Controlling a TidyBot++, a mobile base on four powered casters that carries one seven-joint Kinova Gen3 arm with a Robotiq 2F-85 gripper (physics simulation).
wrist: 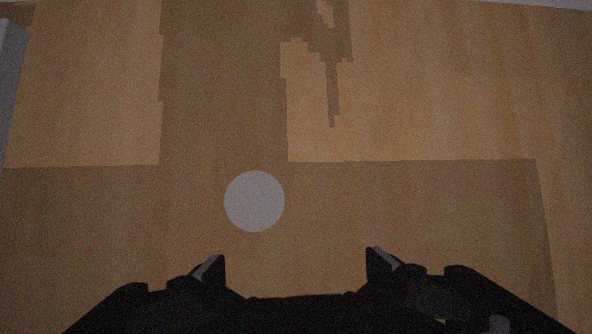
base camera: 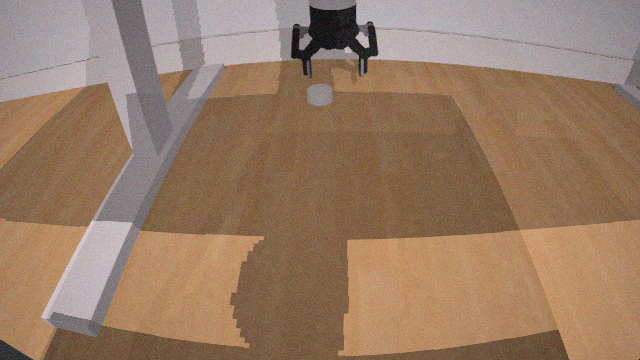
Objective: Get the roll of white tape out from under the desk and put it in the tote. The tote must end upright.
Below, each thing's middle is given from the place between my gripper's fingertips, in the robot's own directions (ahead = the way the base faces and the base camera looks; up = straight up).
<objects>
I see my gripper 4 cm short of the roll of white tape [wrist: 254, 201], 3 cm to the right of it and 6 cm above it.
</objects>
